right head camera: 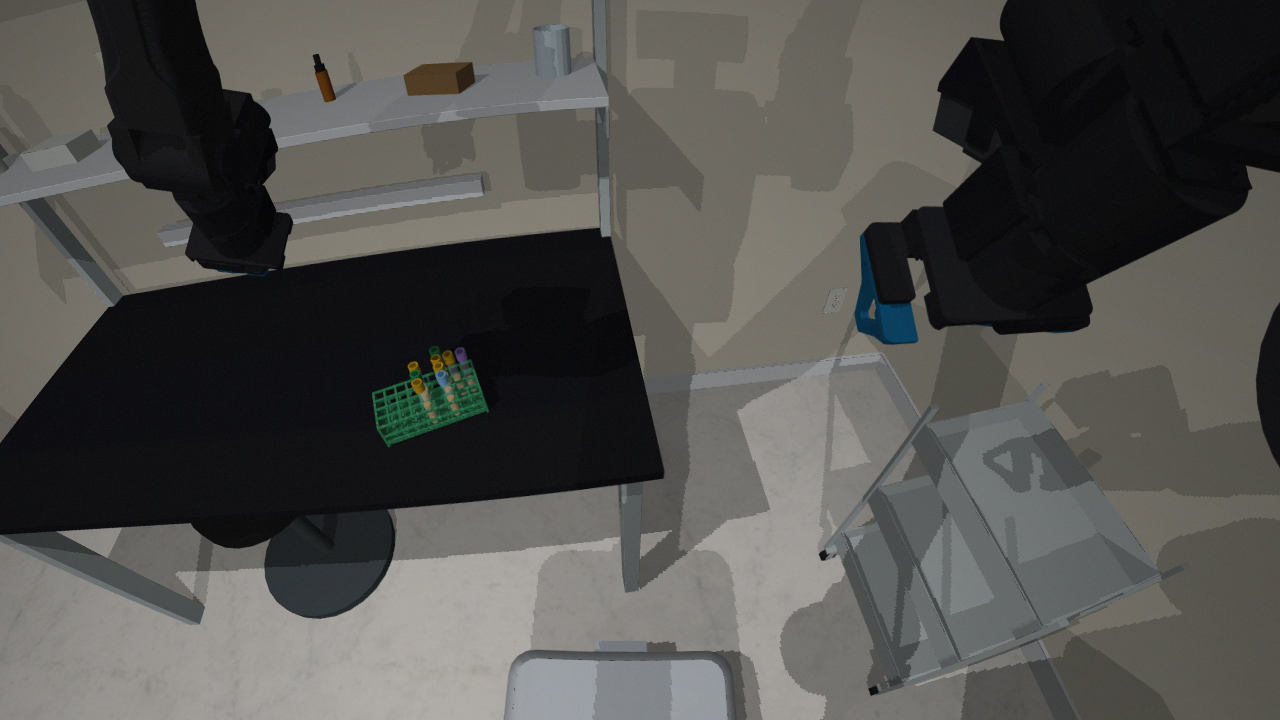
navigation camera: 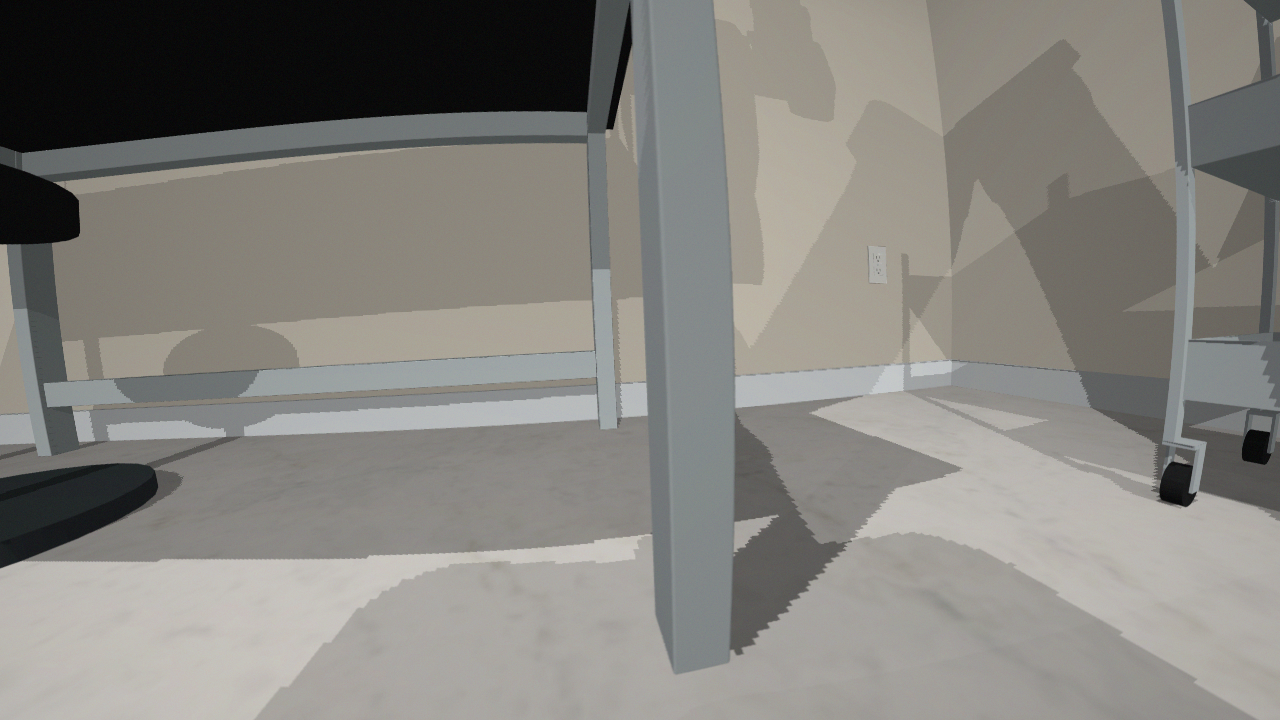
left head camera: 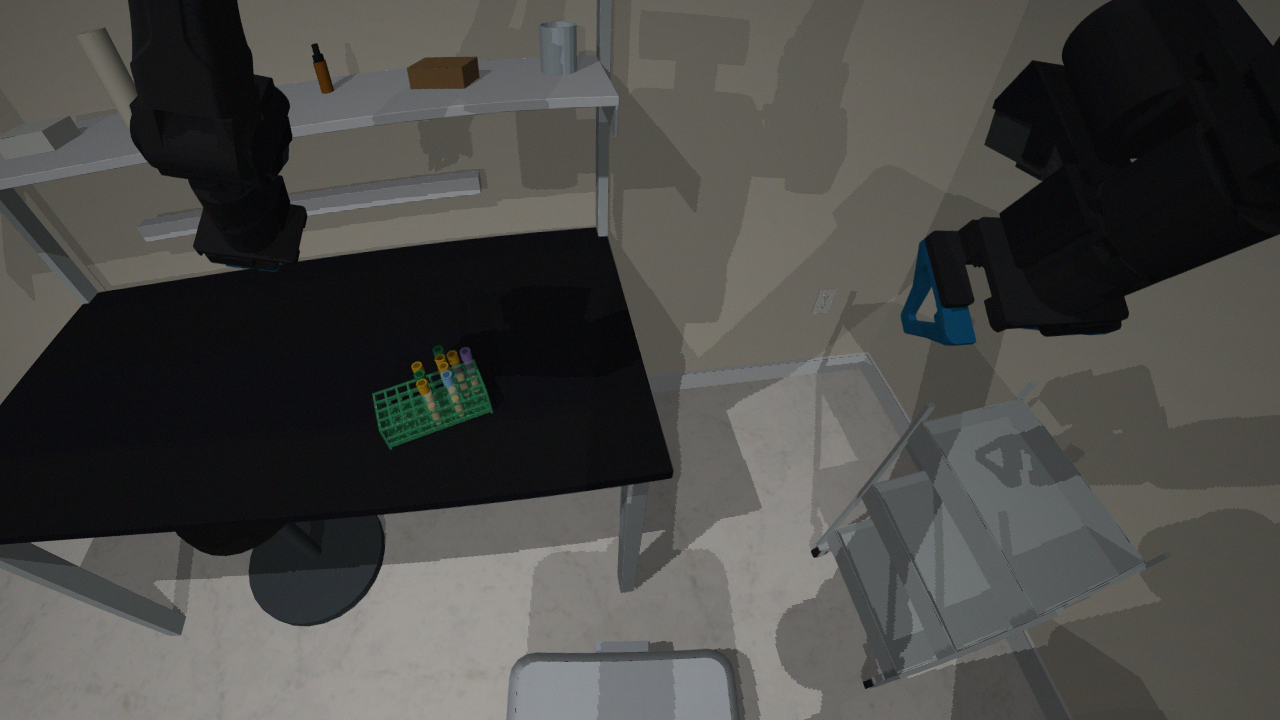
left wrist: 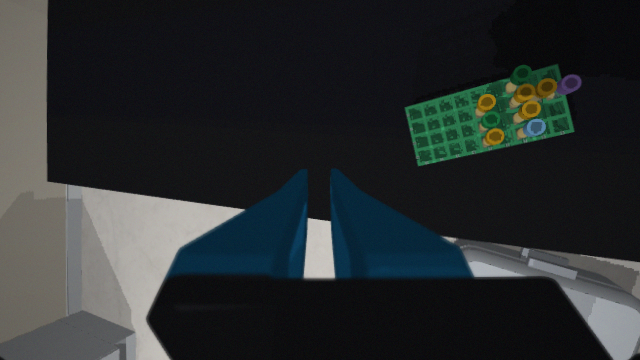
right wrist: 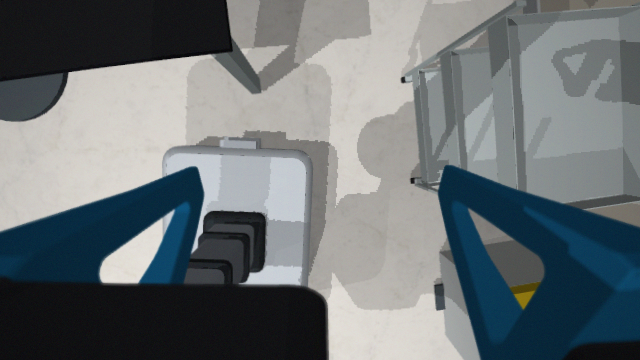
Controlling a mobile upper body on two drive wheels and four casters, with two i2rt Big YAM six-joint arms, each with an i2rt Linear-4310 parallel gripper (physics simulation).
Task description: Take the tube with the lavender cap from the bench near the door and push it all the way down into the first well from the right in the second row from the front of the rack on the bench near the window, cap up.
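Places are measured from the left arm's base along level axes (x ahead, y left, z up), in millimetres.
Where they show: left gripper, fingertip midpoint: point(right head camera: 262, 268) point(left head camera: 269, 263) point(left wrist: 319, 181); right gripper, fingertip midpoint: point(right head camera: 918, 318) point(left head camera: 956, 321) point(right wrist: 321, 179).
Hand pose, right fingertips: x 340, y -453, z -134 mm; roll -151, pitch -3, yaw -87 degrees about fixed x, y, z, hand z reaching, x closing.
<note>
Things, the pixels of their top centre, and the offset from my right fingertips. "spot": a spot on its surface instead. Level surfaces: height alone.
- tube with the lavender cap, top centre: point(left wrist: 572, 81) point(left head camera: 465, 350) point(right head camera: 460, 350) dz -394, dx +346, dy +506 mm
- green rack, surface spot: point(left wrist: 419, 163) spot: dz -457, dx +220, dy +646 mm
- black bench, surface height: dz -514 mm
- wall shelf, surface height: dz -57 mm
- stool base, top centre: point(left head camera: 314, 551) point(right head camera: 327, 546) point(right wrist: 8, 63) dz -1246, dx +279, dy +1199 mm
- bench leg, surface spot: point(navigation camera: 689, 358) spot: dz -1065, dx +202, dy +209 mm
The tube with the lavender cap point(left head camera: 465, 354) point(right head camera: 460, 354) point(left wrist: 570, 83) stands cap up in the right-end column of the green rack point(left head camera: 391, 443) point(left wrist: 419, 163). In the left wrist view two open wells show in front of it in that column, so it looks third from the front; its depth is hard to tell. The rack stands on the black bench point(left head camera: 223, 429) point(left wrist: 200, 100). My left gripper point(left head camera: 253, 267) point(left wrist: 319, 181) is shut on nothing, high above the bench, left of the rack. My right gripper point(left head camera: 993, 333) point(right wrist: 321, 179) is open and empty, right of the bench.
Yellow, green and light blue point(left wrist: 536, 127) caps stand in the rack. A wall shelf point(left head camera: 375, 105) holds a bottle, a brown box and a cup. A grey cart point(left head camera: 984, 573) stands at the right. A stool base point(left head camera: 313, 577) is below the bench; a bench leg point(navigation camera: 689, 358) rises ahead.
</note>
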